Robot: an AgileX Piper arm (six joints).
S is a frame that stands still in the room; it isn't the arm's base.
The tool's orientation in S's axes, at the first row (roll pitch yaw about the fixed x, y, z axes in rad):
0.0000, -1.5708, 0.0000
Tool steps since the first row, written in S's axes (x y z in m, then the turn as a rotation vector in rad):
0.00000, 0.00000, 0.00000, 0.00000, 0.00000, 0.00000
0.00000, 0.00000, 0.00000, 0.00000, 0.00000, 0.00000
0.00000, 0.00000, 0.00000, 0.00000, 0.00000, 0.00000
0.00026, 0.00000, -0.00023, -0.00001, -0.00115, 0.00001
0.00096, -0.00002, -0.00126, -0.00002, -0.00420, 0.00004
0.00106, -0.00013, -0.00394, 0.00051, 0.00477, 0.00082
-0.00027, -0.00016, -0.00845, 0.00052, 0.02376, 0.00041
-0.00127, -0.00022, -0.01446, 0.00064, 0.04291, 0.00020
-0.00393, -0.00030, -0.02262, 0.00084, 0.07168, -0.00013
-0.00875, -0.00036, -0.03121, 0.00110, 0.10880, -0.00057
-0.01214, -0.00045, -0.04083, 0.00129, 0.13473, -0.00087
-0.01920, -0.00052, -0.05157, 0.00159, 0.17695, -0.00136
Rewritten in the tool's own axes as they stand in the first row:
0.00000, 0.00000, 0.00000, 0.00000, 0.00000, 0.00000
0.00000, 0.00000, 0.00000, 0.00000, 0.00000, 0.00000
0.00000, 0.00000, 0.00000, 0.00000, 0.00000, 0.00000
-0.00023, 0.00000, -0.00026, 0.00001, -0.00115, 0.00001
-0.00126, -0.00002, -0.00096, 0.00004, -0.00420, 0.00002
-0.00394, -0.00013, -0.00106, 0.00082, 0.00477, -0.00051
-0.00845, -0.00016, 0.00027, 0.00041, 0.02376, -0.00052
-0.01446, -0.00022, 0.00127, 0.00020, 0.04291, -0.00064
-0.02262, -0.00030, 0.00393, -0.00013, 0.07168, -0.00084
-0.03121, -0.00036, 0.00875, -0.00057, 0.10880, -0.00110
-0.04083, -0.00045, 0.01214, -0.00087, 0.13473, -0.00129
-0.05157, -0.00052, 0.01920, -0.00136, 0.17695, -0.00159

